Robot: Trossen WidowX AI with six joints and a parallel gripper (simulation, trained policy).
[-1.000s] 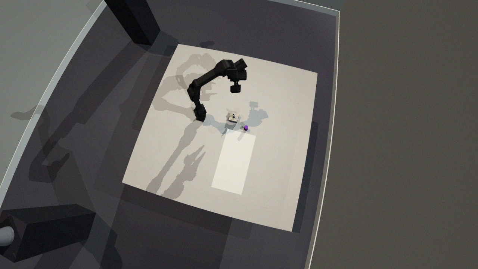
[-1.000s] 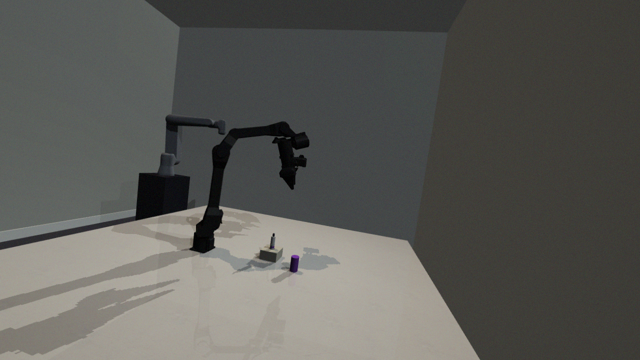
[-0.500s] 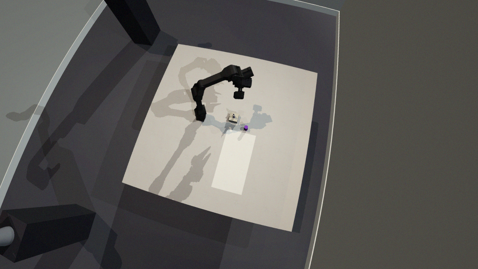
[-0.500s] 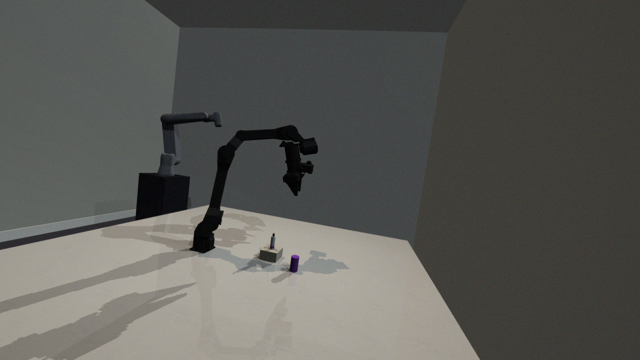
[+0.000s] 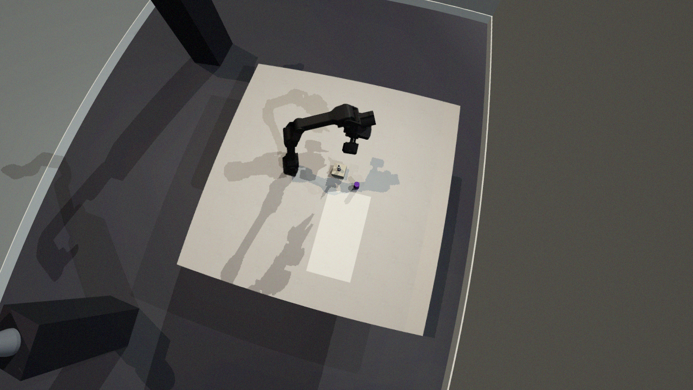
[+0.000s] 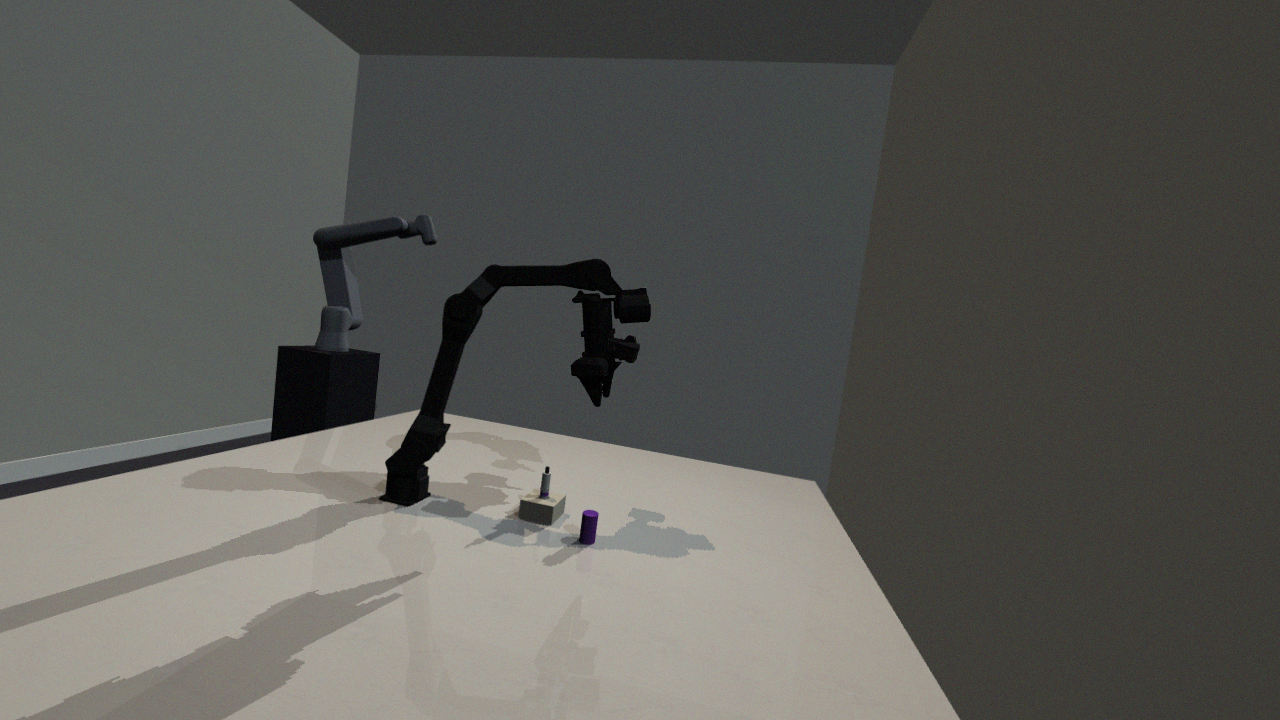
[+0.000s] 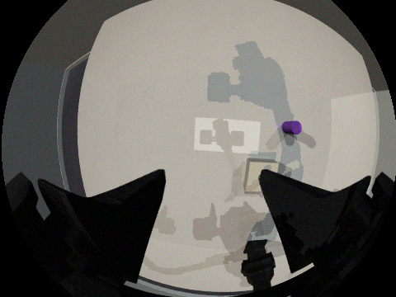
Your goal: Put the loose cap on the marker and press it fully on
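Now: gripper tip 5 cm short of the purple cap, 16 cm to the left of it and 19 cm above it. From my gripper tip the other things lie so: marker 6 cm behind, 10 cm to the right, 15 cm below; holder block 6 cm behind, 10 cm to the right, 20 cm below.
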